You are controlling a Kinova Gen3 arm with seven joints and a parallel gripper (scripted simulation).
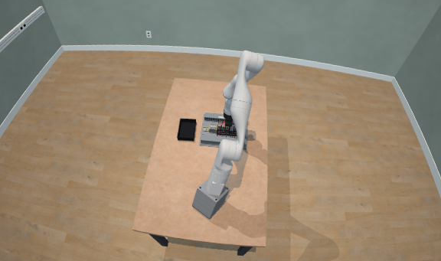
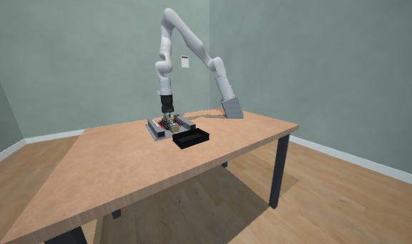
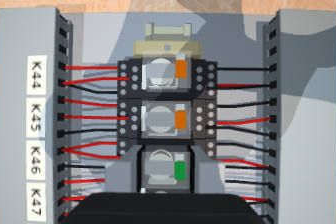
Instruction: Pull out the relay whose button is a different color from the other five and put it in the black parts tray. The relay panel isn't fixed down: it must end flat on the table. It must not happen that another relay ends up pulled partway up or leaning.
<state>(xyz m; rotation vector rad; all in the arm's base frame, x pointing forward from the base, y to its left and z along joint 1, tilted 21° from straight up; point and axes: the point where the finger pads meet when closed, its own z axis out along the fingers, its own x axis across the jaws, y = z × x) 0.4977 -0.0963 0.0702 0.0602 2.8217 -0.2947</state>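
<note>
Now: hand 50 mm to the right of the relay panel and 30 mm above it. The rest, counted from my hand: black parts tray (300 mm to the left, 40 mm below, 10 mm behind).
</note>
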